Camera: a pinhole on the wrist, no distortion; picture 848 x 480 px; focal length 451.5 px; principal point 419.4 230.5 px. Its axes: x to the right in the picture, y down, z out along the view. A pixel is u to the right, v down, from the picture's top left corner.
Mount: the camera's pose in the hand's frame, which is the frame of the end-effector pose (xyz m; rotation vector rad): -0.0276 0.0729 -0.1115 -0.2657 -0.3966 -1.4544
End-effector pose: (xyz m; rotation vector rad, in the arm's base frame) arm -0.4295 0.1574 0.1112 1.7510 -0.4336 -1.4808
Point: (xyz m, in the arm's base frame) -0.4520 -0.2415 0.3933
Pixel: 152.8 423.2
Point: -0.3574 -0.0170 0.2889
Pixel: 81.7 434.2
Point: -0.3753 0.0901 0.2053
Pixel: 368.9 403.0
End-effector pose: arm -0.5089 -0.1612 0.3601 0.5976 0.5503 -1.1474
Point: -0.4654 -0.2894 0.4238
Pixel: 801.9 446.3
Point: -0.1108 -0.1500 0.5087
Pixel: 177.4 350.7
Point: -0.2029 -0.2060 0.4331
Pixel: 269.5 456.2
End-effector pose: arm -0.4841 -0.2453 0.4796 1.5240 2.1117 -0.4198
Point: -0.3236 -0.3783 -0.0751
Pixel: 633.1 407.9
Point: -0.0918 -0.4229 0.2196
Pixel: 417.4 222.9
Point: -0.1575 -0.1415 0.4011
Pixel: 164.7 412.4
